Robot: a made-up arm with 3 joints.
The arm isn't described. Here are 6 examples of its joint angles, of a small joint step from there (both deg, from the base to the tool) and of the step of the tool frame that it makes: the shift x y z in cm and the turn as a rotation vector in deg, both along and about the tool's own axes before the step.
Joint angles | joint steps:
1: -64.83 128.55 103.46 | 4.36 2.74 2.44
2: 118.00 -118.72 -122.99 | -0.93 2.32 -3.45
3: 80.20 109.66 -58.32 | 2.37 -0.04 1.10
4: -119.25 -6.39 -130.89 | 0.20 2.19 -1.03
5: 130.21 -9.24 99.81 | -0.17 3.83 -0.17
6: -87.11 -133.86 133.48 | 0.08 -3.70 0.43
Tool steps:
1: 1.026 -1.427 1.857 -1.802 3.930 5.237
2: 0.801 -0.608 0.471 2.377 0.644 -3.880
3: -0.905 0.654 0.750 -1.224 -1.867 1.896
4: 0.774 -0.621 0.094 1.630 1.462 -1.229
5: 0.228 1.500 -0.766 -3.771 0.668 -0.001
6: -1.173 -1.232 0.216 2.637 -2.596 0.487
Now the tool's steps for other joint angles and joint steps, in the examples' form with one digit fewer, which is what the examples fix.
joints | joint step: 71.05 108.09 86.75 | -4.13 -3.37 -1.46
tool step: -1.60 -0.45 -1.97 3.64 -3.72 -2.63
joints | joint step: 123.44 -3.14 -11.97 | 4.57 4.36 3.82
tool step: -4.25 0.38 -1.30 0.84 -4.28 -0.75
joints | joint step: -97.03 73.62 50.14 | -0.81 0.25 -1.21
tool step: -0.23 -0.14 -0.53 0.31 -0.75 -0.98
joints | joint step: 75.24 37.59 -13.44 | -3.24 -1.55 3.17
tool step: 1.81 -1.83 -0.44 1.58 1.92 5.76
